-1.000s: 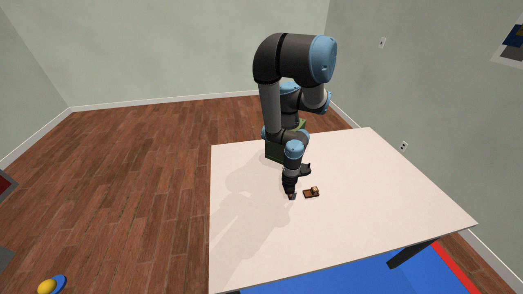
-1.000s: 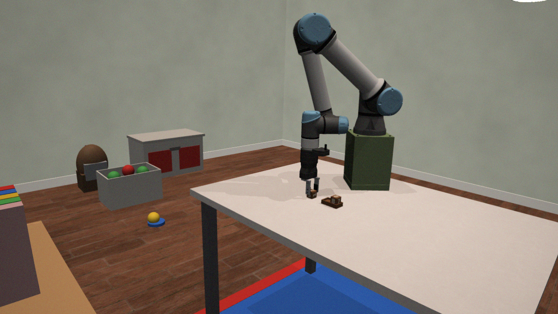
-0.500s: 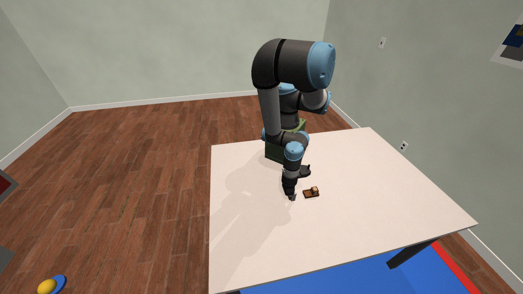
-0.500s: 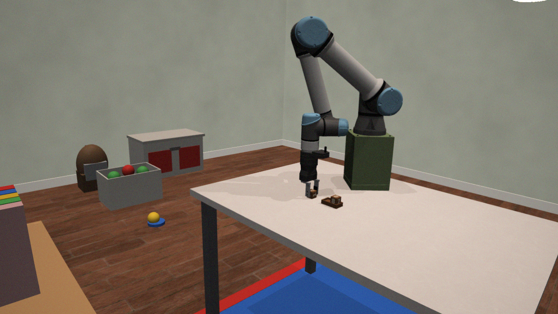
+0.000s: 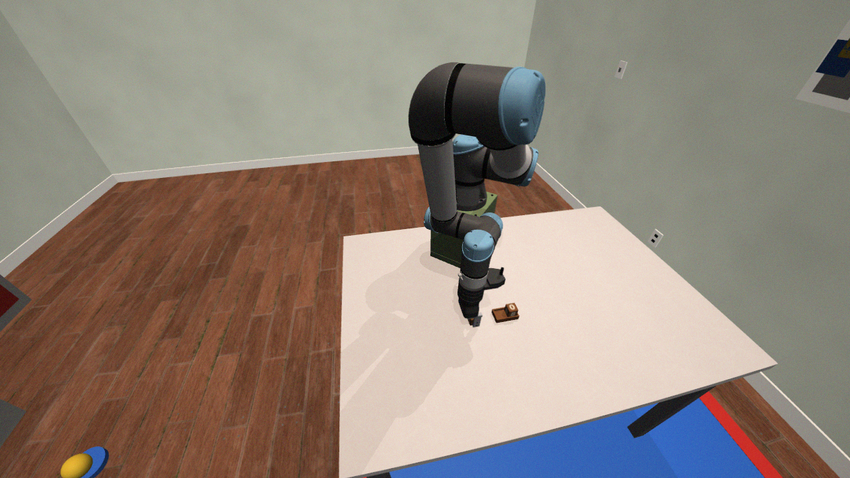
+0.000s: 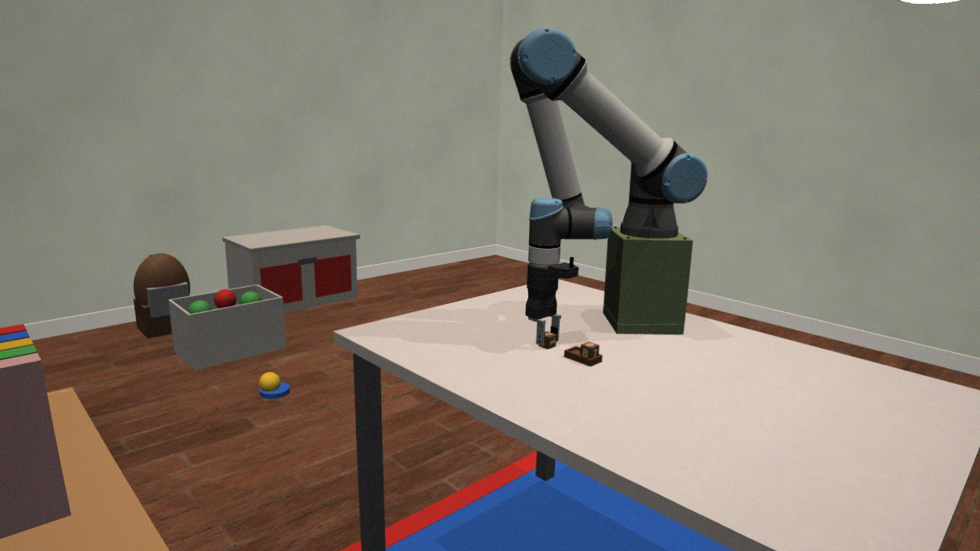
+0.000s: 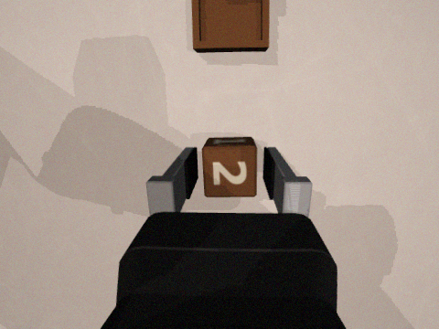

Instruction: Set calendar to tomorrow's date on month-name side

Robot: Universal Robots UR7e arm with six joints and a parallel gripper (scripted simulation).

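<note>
Right now my hand is 10 mm above the brown cube.
</note>
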